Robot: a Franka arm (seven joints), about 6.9 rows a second.
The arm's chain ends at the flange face. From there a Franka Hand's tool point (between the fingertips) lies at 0.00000 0.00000 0.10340 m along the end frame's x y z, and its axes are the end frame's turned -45 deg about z.
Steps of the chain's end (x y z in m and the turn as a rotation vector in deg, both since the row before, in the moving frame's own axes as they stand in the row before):
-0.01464 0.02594 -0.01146 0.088 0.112 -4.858
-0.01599 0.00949 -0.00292 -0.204 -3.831 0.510
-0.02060 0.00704 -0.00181 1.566 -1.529 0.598
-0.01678 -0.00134 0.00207 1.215 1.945 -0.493
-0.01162 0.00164 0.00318 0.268 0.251 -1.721
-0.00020 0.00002 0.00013 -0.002 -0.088 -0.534
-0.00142 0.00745 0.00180 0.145 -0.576 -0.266
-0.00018 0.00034 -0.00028 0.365 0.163 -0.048
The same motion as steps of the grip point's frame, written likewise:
-0.02844 0.00801 -0.01146 -0.017 0.141 -4.858
-0.02314 -0.00924 -0.00315 2.565 -2.853 0.510
-0.01948 -0.01354 -0.00189 2.188 0.026 0.598
-0.00688 -0.01190 0.00199 -0.516 2.234 -0.493
-0.00871 -0.00709 0.00318 0.012 0.367 -1.721
-0.00027 -0.00024 0.00013 0.061 -0.064 -0.534
-0.00682 0.00335 0.00179 0.510 -0.305 -0.266
0.00031 -0.00014 -0.00028 0.143 0.373 -0.048

